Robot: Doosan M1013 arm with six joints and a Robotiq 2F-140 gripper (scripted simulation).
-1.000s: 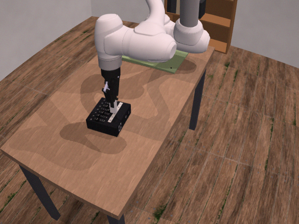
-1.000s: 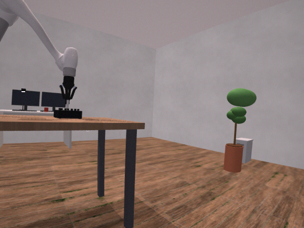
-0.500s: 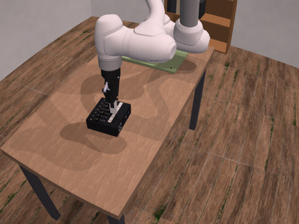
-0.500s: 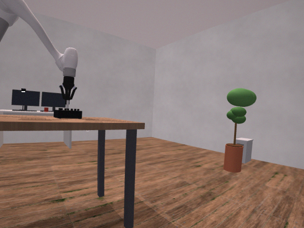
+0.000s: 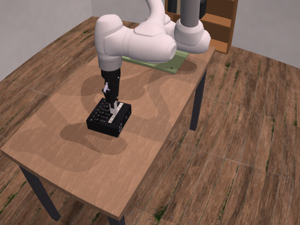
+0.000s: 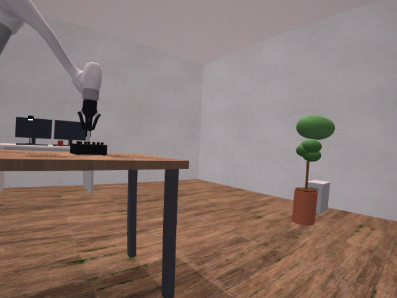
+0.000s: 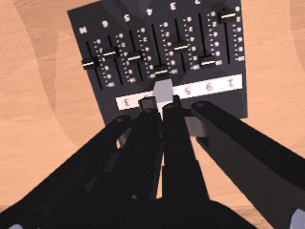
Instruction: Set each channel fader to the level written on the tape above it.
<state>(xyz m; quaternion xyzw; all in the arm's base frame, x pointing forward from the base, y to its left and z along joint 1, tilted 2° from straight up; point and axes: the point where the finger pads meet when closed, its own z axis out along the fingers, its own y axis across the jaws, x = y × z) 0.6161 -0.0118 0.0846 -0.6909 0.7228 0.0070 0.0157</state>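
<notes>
My hand is 20 mm to the left of the channel 4 fader and 30 mm above it. Round my hand: channel 6 fader: 40 mm ahead, 50 mm to the right, 30 mm below; channel 2 fader: 40 mm behind, 20 mm to the right, 30 mm below; master fader: 70 mm ahead, 50 mm to the right, 30 mm below.
</notes>
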